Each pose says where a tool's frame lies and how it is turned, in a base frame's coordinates. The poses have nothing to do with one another.
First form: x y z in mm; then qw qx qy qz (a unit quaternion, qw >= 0).
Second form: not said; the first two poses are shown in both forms.
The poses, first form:
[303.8 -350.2 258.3 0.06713 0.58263 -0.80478 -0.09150]
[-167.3 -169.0 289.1 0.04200 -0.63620 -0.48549 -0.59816]
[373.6 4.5 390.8 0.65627 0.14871 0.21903 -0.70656]
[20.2 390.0 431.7 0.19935 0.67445 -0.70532 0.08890]
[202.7 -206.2 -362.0 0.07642 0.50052 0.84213 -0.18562]
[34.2 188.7 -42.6 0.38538 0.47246 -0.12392 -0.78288]
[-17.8 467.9 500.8 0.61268 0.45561 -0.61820 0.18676]
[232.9 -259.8 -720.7 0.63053 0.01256 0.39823 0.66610]
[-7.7 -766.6 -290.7 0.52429 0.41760 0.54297 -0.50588]
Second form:
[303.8 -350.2 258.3 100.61 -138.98 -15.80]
[-167.3 -169.0 289.1 -111.55 -85.13 -104.88]
[373.6 4.5 390.8 19.31 28.44 -91.74]
[20.2 390.0 431.7 108.06 -113.00 14.24]
[202.7 -206.2 -362.0 85.96 144.62 -31.88]
[34.2 188.7 -42.6 68.95 -18.08 -114.25]
[-17.8 467.9 500.8 60.20 -81.69 24.68]
[232.9 -259.8 -720.7 1.65 52.24 87.38]
[-7.7 -766.6 -290.7 57.26 74.45 -69.36]

